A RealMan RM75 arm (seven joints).
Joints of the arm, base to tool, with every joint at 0 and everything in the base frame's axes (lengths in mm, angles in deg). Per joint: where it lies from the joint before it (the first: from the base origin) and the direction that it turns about. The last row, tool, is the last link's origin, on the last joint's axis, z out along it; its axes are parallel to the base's.
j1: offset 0 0 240.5 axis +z
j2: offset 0 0 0 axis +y
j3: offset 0 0 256 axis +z
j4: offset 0 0 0 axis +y
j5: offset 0 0 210 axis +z
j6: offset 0 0 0 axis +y
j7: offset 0 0 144 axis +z
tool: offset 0 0 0
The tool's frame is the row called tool.
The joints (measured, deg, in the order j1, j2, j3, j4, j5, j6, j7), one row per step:
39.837 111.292 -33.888 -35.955 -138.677 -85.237 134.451
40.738 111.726 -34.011 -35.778 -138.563 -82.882 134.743
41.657 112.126 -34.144 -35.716 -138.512 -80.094 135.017
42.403 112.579 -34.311 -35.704 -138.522 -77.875 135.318
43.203 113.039 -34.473 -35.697 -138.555 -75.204 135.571
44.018 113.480 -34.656 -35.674 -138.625 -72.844 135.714
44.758 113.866 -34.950 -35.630 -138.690 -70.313 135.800
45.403 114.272 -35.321 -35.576 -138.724 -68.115 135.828
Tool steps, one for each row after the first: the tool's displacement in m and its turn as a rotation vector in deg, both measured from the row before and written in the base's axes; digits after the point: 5 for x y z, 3 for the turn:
-0.00418 0.00805 -0.00277 1.596 -0.590 0.204
-0.00387 0.00916 -0.00166 2.050 -0.907 0.218
-0.00366 0.00694 -0.00225 1.515 -0.662 0.147
-0.00364 0.00798 -0.00175 1.918 -0.866 0.172
-0.00415 0.00726 -0.00182 1.626 -0.799 0.341
-0.00350 0.00717 -0.00131 1.743 -0.967 0.331
-0.00349 0.00589 -0.00187 1.397 -0.839 0.383

